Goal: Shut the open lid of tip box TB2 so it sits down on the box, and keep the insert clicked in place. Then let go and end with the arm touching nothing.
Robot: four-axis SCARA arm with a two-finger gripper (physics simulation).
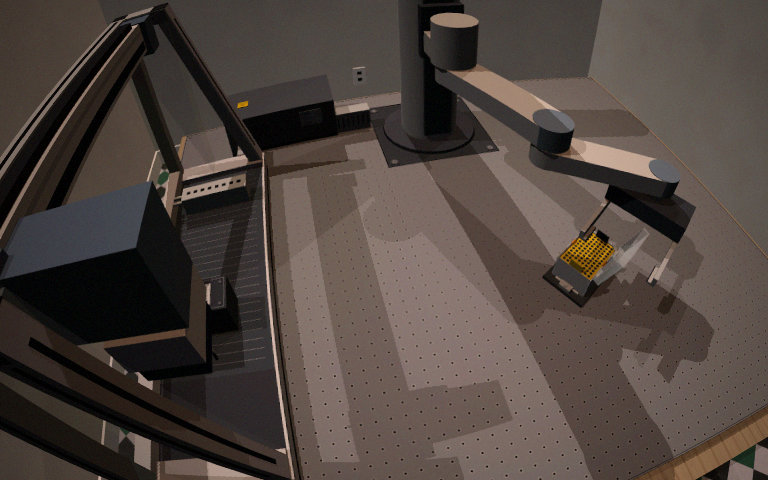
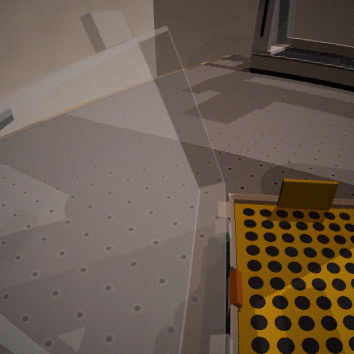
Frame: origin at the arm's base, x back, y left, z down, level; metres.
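Seen in the pictures: gripper, fingertip midpoint: (image 1: 617,258) (image 2: 179,87); arm's base, origin of the base link: (image 1: 429,131).
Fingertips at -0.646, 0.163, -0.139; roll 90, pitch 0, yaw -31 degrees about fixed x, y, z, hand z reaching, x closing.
Pixels of each thing's top centre, then the offset from my fingertips to it, as dx, dy, dz. "spot": a spot on its surface instead. Level surfaces: height alone.
- Tip box TB2, middle of its top: (image 2: 339,279) (image 1: 590,250) +0.074, +0.000, +0.060
- orange clip, middle of its top: (image 2: 236,284) +0.038, +0.019, +0.065
- clear lid, middle of its top: (image 2: 152,6) (image 1: 630,238) +0.015, +0.031, -0.028
- large dark block, surface spot: (image 1: 84,237) spot: -0.105, -0.685, -0.362
- black case, surface spot: (image 1: 288,113) spot: +0.681, -0.535, +0.025
- perforated table's, its level: dz +0.125
Tip box TB2 (image 1: 573,278) (image 2: 233,225) stands at the right of the table on a dark base. Its yellow, holed insert (image 1: 587,254) (image 2: 311,272) lies in the box top, looking level within the rim. An orange clip (image 2: 236,288) shows at the insert's side. The clear lid (image 1: 627,253) (image 2: 175,115) is open, tilted up and outward from the box's hinge side. My gripper (image 1: 618,255) is wide open and empty. One finger is near the box's back corner, the other beyond the lid's outer side; whether either touches cannot be told.
A framed machine (image 1: 270,254) with a large dark block (image 1: 84,237) fills the left. A black case (image 1: 288,113) stands at the back, beside the arm's column (image 1: 412,73). The perforated table's (image 1: 441,339) right edge lies beyond the box, with a wall behind.
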